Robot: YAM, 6 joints.
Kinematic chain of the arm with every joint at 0, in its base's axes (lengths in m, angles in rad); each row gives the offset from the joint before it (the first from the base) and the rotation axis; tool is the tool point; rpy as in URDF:
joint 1: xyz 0 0 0.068 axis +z
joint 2: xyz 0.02 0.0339 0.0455 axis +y
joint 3: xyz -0.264 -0.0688 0 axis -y
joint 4: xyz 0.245 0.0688 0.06 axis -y
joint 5: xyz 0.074 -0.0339 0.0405 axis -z
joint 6: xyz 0.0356 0 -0.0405 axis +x
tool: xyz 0 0 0 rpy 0 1.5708 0
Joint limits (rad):
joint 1: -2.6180..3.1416
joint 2: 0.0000..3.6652
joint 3: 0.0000..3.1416
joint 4: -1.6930..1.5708
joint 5: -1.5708..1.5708
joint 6: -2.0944..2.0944
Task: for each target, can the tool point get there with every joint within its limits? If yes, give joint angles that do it. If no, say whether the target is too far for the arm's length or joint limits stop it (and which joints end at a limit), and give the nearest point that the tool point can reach.
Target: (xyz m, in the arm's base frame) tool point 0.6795 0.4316 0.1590
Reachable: no: too far | nearest point 0.5443 0.3457 0.1497 | short by 0.160 m
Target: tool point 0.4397 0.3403 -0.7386
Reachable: no: too far | nearest point 0.3090 0.2391 -0.3513 | short by 0.421 m
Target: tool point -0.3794 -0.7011 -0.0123
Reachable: no: too far | nearest point -0.3035 -0.5609 0.0135 | short by 0.161 m
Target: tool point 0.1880 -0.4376 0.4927
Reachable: yes | joints -1.2208 2.2408 2.6906 -0.3295 -0.8421 -0.3541
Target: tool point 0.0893 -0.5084 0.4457
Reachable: yes | joints -1.3747 2.2093 2.2734 0.3631 0.3285 0.1771
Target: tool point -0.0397 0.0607 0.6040
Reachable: yes | joints -0.8437 0.7763 1.5052 1.2839 -0.3052 -1.0472
